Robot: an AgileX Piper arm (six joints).
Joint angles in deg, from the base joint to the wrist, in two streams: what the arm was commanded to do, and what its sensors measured. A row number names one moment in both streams.
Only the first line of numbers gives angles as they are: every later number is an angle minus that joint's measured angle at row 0.
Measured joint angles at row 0:
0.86, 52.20, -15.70, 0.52, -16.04, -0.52
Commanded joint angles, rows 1 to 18:
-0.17, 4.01, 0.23, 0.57, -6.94, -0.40
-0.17, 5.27, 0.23, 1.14, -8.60, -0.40
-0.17, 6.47, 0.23, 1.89, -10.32, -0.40
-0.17, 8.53, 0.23, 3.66, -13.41, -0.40
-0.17, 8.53, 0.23, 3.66, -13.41, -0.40
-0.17, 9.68, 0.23, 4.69, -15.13, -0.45
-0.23, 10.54, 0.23, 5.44, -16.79, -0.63
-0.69, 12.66, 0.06, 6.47, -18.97, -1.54
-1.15, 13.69, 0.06, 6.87, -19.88, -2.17
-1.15, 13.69, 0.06, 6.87, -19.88, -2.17
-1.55, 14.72, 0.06, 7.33, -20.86, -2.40
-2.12, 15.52, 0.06, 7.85, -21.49, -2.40
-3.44, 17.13, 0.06, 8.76, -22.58, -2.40
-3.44, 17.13, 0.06, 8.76, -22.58, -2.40
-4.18, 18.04, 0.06, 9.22, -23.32, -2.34
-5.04, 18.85, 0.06, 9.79, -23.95, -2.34
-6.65, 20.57, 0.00, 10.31, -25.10, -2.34
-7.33, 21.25, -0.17, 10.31, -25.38, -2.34
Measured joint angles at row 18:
-5.39, 19.59, 0.00, 9.51, -22.86, -1.89
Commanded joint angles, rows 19 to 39:
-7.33, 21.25, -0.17, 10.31, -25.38, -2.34
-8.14, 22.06, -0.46, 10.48, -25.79, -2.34
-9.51, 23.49, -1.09, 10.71, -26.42, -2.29
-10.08, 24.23, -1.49, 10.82, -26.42, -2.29
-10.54, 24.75, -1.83, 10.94, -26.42, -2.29
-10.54, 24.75, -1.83, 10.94, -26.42, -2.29
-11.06, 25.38, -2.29, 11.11, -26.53, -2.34
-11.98, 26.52, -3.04, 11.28, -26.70, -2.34
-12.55, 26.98, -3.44, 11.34, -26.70, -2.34
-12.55, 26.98, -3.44, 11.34, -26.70, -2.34
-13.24, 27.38, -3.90, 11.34, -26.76, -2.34
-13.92, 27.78, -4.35, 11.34, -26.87, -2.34
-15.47, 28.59, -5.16, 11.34, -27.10, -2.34
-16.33, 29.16, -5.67, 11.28, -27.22, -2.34
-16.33, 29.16, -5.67, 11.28, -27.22, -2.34
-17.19, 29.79, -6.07, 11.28, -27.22, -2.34
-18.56, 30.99, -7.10, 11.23, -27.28, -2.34
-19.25, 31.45, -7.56, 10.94, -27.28, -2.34
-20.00, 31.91, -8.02, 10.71, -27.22, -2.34
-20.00, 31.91, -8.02, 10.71, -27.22, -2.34
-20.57, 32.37, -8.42, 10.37, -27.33, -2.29
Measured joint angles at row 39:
-18.85, 31.51, -6.99, 11.00, -26.19, -2.00
